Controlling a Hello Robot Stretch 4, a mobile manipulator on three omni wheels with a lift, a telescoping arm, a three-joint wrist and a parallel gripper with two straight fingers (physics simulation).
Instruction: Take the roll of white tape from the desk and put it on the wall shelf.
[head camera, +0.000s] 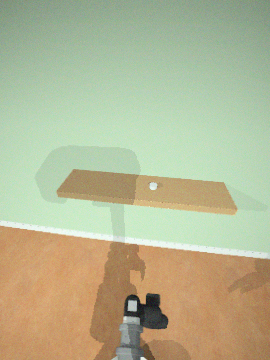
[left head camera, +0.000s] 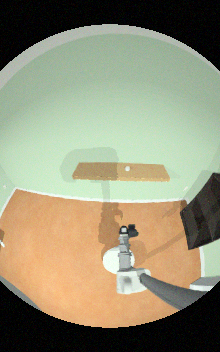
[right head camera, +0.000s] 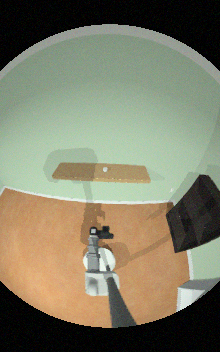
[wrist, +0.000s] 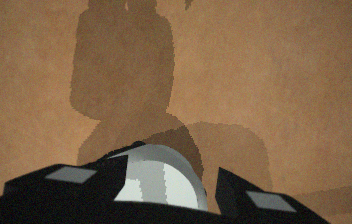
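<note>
The roll of white tape (head camera: 153, 186) (left head camera: 127, 168) (right head camera: 105, 169) is a small white round thing resting on the wall shelf (head camera: 200, 192) (left head camera: 150, 172) (right head camera: 132, 173), a light wooden board on the green wall, a little right of its middle in the head camera view. My gripper (head camera: 154, 318) (left head camera: 132, 231) (right head camera: 107, 233) (wrist: 171, 175) is drawn back from the shelf, apart from the tape. Its two fingers stand wide apart in the wrist view, with no object held between them. The tape does not show in the wrist view.
A white round object (left head camera: 109, 260) (right head camera: 107, 257) (wrist: 184, 186) stands on the orange-brown floor (head camera: 40, 280) below the arm. A dark faceted object (left head camera: 202, 215) (right head camera: 197, 215) stands at the right. A white baseboard (head camera: 75, 232) runs below the shelf.
</note>
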